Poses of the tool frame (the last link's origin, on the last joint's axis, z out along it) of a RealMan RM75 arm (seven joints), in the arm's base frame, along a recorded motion.
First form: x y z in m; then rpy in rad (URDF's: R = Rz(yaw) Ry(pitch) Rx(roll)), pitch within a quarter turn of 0, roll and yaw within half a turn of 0.
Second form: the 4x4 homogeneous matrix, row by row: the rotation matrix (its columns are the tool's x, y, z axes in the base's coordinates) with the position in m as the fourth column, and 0 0 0 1 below. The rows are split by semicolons. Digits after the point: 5 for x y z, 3 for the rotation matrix.
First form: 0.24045 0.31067 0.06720 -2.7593 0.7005 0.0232
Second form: 0.764 -0.219 -0.607 0.24045; 0.018 -0.933 0.359 0.31067; -0.645 -0.285 -0.709 0.06720; 0 0 0 1
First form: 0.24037 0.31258 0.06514 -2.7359 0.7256 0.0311
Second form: 0.748 -0.233 -0.622 0.24037; 0.023 -0.927 0.376 0.31258; -0.664 -0.295 -0.687 0.06514; 0 0 0 1
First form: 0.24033 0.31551 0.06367 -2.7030 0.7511 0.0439
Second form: 0.730 -0.250 -0.636 0.24033; 0.032 -0.917 0.397 0.31551; -0.682 -0.310 -0.662 0.06367; 0 0 0 1
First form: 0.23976 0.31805 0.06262 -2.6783 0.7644 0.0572
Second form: 0.721 -0.258 -0.644 0.23976; 0.041 -0.911 0.411 0.31805; -0.692 -0.323 -0.646 0.06262; 0 0 0 1
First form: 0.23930 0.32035 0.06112 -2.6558 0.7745 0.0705
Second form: 0.713 -0.263 -0.650 0.23930; 0.050 -0.905 0.422 0.32035; -0.699 -0.334 -0.632 0.06112; 0 0 0 1
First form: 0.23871 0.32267 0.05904 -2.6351 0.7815 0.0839
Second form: 0.707 -0.267 -0.654 0.23871; 0.059 -0.900 0.432 0.32267; -0.704 -0.344 -0.621 0.05904; 0 0 0 1
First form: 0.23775 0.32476 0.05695 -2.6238 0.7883 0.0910
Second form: 0.702 -0.271 -0.659 0.23775; 0.064 -0.897 0.437 0.32476; -0.709 -0.349 -0.613 0.05695; 0 0 0 1
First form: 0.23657 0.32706 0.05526 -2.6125 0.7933 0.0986
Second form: 0.698 -0.273 -0.662 0.23657; 0.069 -0.894 0.442 0.32706; -0.713 -0.354 -0.606 0.05526; 0 0 0 1
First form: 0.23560 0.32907 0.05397 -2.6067 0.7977 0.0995
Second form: 0.695 -0.278 -0.663 0.23560; 0.069 -0.892 0.446 0.32907; -0.716 -0.356 -0.601 0.05397; 0 0 0 1
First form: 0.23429 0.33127 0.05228 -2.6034 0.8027 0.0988
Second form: 0.691 -0.282 -0.665 0.23429; 0.069 -0.891 0.449 0.33127; -0.719 -0.356 -0.597 0.05228; 0 0 0 1
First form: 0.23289 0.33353 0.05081 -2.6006 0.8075 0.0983
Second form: 0.688 -0.286 -0.667 0.23289; 0.068 -0.890 0.452 0.33353; -0.723 -0.356 -0.593 0.05081; 0 0 0 1
